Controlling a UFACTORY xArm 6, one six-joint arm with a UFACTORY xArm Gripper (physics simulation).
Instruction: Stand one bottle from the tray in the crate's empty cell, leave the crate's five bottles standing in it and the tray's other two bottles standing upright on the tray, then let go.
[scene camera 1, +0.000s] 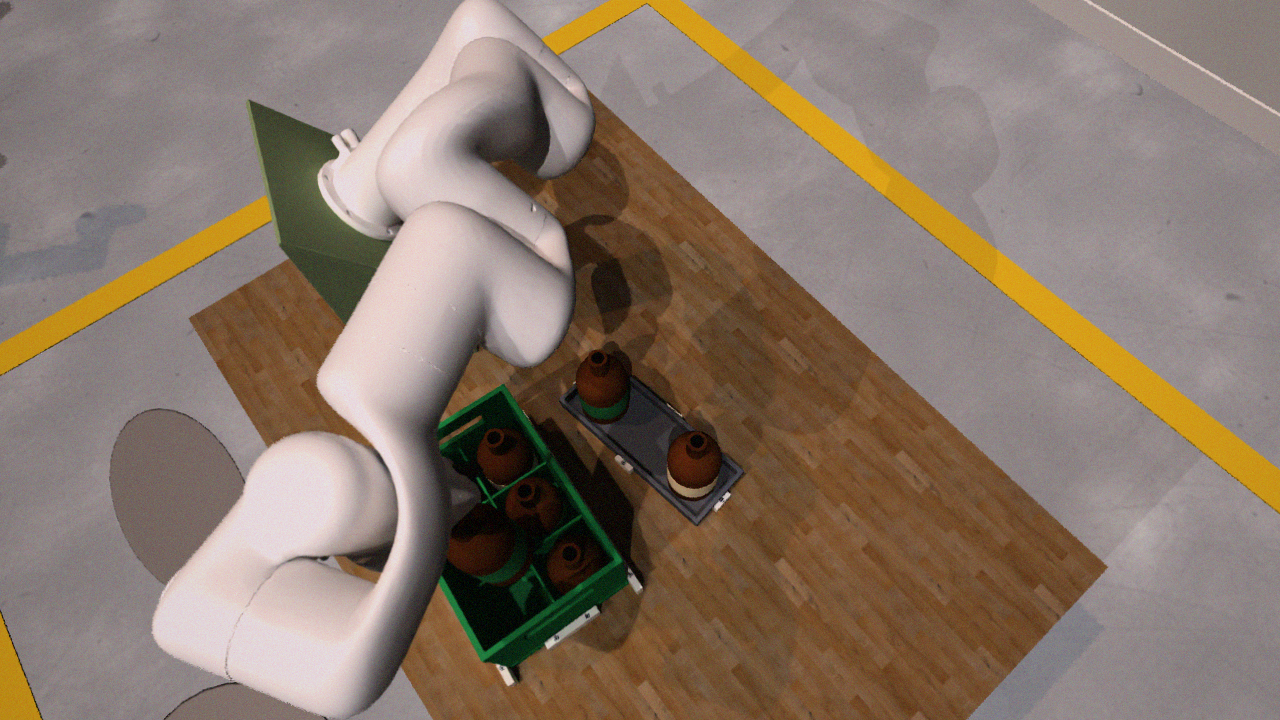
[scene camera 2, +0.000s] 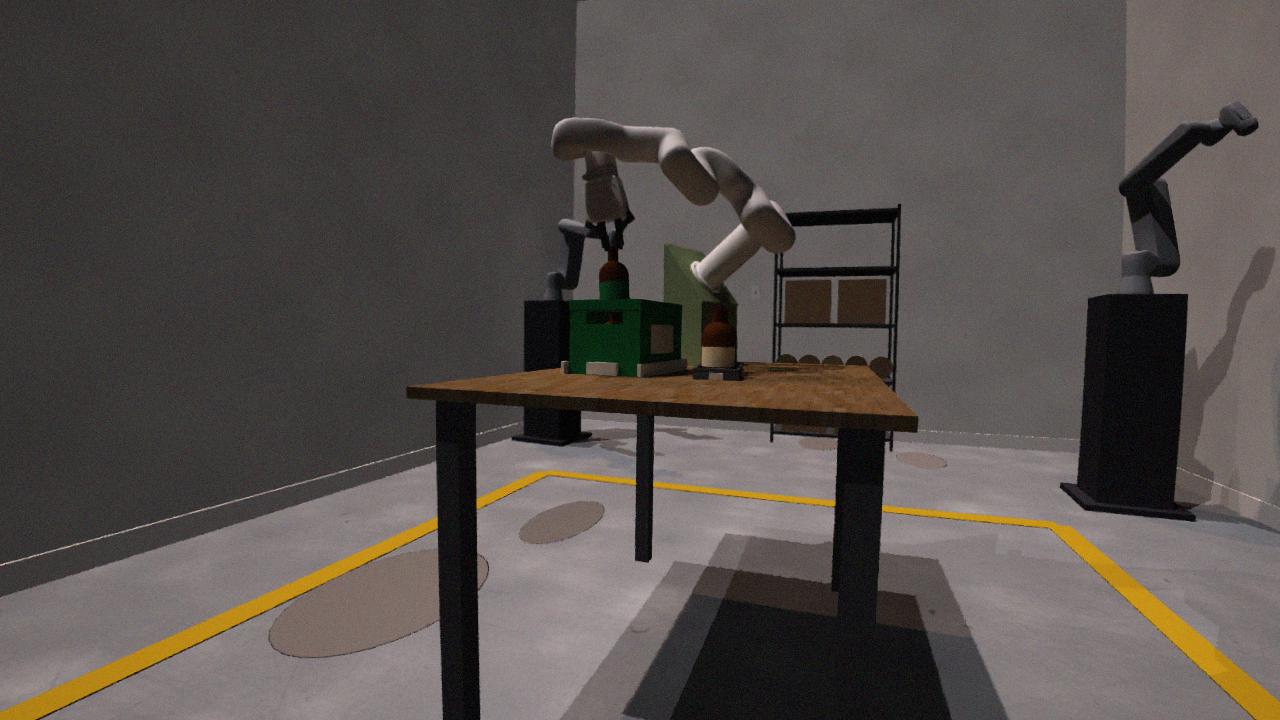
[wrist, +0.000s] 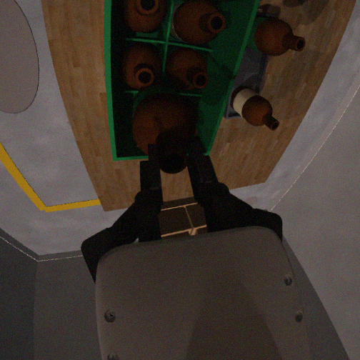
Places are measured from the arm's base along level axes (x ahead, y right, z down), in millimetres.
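Pixels of known places: gripper, between the fingertips: (scene camera 2: 613, 250); arm's base, origin of its link: (scene camera 1: 363, 202) (scene camera 2: 705, 278).
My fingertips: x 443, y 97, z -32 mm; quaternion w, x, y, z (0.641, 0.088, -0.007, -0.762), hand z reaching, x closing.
For each thing: its top centre in the pictures, then the offset to it from my fingertips. "*": a spot on its surface instead. Level surfaces: height alone.
- brown bottle with a green band, centre of its top: (scene camera 1: 462, 523) (scene camera 2: 614, 247) dx +15, dy -9, dz -4 mm
- green crate, centre of its top: (scene camera 1: 493, 510) (scene camera 2: 629, 302) dx -24, dy -34, dz +130 mm
- dark tray, a spot on its surface: (scene camera 1: 640, 434) * dx -56, dy -262, dz +300 mm
- green-banded bottle, centre of its top: (scene camera 1: 597, 357) dx -130, dy -248, dz +146 mm
- cream-banded bottle, centre of its top: (scene camera 1: 697, 441) (scene camera 2: 719, 306) dx +40, dy -288, dz +146 mm
- wooden table, height of its surface: dz +306 mm
My gripper (scene camera 2: 612, 245) (wrist: 172, 153) is shut on the neck of a brown bottle with a green band (scene camera 1: 487, 548) (scene camera 2: 613, 275) (wrist: 161, 119). The bottle looks upright, its base about level with the rim of the green crate (scene camera 1: 554, 623) (scene camera 2: 590, 349) (wrist: 109, 95). It hangs over the near end; its exact alignment with the empty near-left cell (scene camera 1: 496, 617) is unclear. Three crate bottles (scene camera 1: 503, 456) (scene camera 1: 534, 505) (scene camera 1: 572, 564) stand along the tray side. The wrist view shows four standing, the held bottle covering part of the near row. The dark tray (scene camera 1: 640, 434) (wrist: 250, 75) holds a green-banded bottle (scene camera 1: 603, 383) (wrist: 272, 37) and a cream-banded bottle (scene camera 1: 693, 461) (scene camera 2: 718, 344) (wrist: 256, 107), both upright.
The crate and tray stand on a wooden table (scene camera 1: 805, 501) (scene camera 2: 662, 394), separated by a narrow gap. White blocks (scene camera 1: 572, 626) sit at the crate's foot. The crate's inner dividers and standing bottle necks are close around the held bottle. The arm hides the crate's left side in scene camera 1.
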